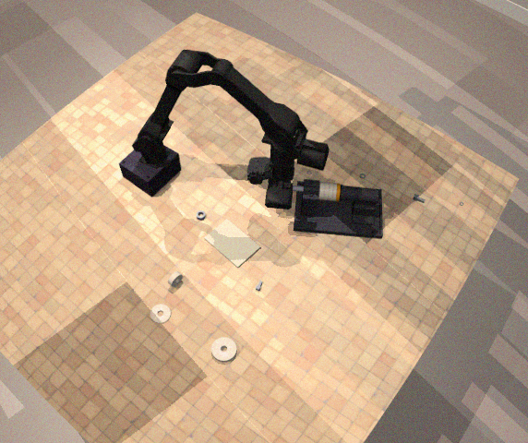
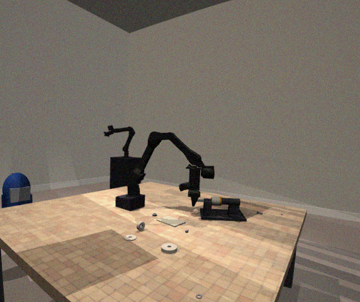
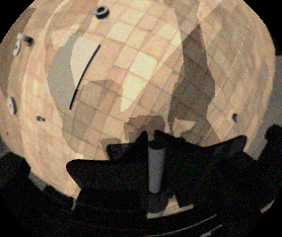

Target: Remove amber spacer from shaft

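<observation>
Right now the grey shaft is 6 cm ahead of my gripper tip, 3 cm to the left of it and 3 cm above it. The rest, counted from my gripper tip: white spacer: 10 cm ahead, 4 cm to the left, 3 cm above; pale flat card: 5 cm behind, 16 cm to the right, 4 cm below; amber spacer: 13 cm ahead, 6 cm to the left, 3 cm above.
</observation>
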